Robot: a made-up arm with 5 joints.
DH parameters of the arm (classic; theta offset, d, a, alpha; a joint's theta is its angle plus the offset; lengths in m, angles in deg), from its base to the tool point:
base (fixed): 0 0 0.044 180
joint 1: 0 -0.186 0.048 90
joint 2: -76.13 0 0.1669 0
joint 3: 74.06 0 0.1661 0
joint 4: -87.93 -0.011 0 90
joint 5: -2.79 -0.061 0 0
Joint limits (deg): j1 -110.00..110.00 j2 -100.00..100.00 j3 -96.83..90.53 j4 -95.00..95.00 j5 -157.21..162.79
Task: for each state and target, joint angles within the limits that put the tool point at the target. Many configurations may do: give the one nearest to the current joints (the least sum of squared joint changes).
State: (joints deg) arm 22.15 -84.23 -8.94 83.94 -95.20
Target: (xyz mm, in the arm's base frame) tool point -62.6 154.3 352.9
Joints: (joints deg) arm 58.72 -100.00 -32.61 94.64 -95.20
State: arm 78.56 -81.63 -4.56 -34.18 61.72
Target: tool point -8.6 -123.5 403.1
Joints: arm 108.37 -57.91 40.02 -23.59 61.72
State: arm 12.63 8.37 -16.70 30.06 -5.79
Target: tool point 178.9 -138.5 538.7
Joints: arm 42.49 -7.26 -51.06 14.17 -5.79
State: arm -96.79 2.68 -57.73 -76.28 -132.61
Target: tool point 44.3 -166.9 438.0
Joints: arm -86.32 -36.45 -88.58 -89.50 -132.61
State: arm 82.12 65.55 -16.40 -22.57 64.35
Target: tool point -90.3 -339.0 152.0
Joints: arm 109.88 40.16 3.34 -22.26 64.35
